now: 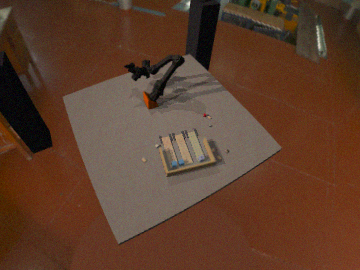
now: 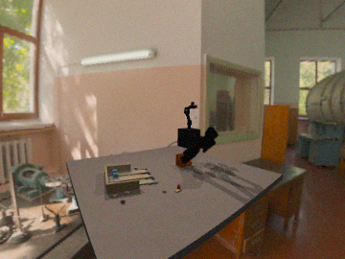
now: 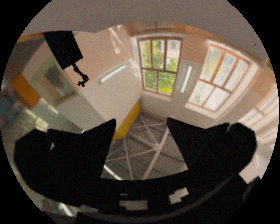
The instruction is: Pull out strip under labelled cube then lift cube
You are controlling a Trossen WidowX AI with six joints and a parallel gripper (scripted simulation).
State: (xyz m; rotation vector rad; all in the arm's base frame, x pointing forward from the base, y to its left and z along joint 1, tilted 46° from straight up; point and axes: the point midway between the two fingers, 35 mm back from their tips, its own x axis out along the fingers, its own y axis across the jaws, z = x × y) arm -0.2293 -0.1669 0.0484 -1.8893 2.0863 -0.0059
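Now: gripper tip 70 cm short of the speckled tan strip, 24 cm above it and 12 cm to the right of it. From my gripper tip the other things lie so: red piece (52 cm ahead, 42 cm to the left, 23 cm below).
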